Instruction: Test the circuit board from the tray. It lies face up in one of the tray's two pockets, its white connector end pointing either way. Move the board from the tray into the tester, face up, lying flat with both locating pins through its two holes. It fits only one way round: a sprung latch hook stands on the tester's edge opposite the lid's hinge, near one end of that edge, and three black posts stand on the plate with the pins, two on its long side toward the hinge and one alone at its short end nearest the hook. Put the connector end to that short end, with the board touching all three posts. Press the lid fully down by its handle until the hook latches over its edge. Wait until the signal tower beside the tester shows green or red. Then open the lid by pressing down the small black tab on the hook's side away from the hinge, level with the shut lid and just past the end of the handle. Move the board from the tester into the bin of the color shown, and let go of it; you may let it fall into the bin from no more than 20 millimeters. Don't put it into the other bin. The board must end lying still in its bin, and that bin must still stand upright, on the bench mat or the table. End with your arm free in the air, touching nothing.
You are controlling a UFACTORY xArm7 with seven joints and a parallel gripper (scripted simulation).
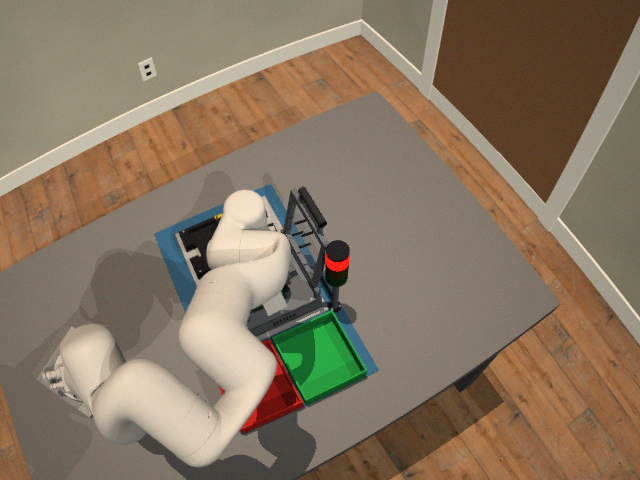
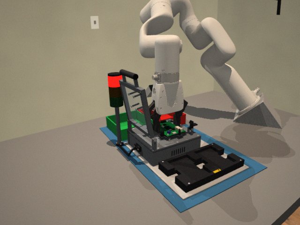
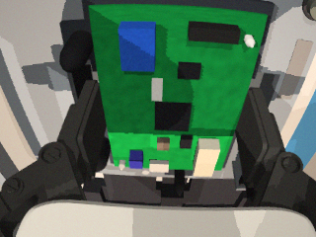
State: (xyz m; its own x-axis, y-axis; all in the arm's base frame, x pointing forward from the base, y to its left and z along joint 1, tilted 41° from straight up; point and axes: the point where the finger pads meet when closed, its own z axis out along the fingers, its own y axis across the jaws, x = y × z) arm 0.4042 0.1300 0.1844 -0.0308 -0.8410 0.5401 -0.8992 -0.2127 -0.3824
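My gripper is now 1 cm to the right of the tester plate, 1 cm short of it and 1 cm above it. From my hand the other things lie so: clear lid: 12 cm ahead, 10 cm above; green bin: 20 cm to the right, 7 cm below, 4 cm ahead; latch hook: 6 cm to the left, 6 cm behind, 1 cm above.
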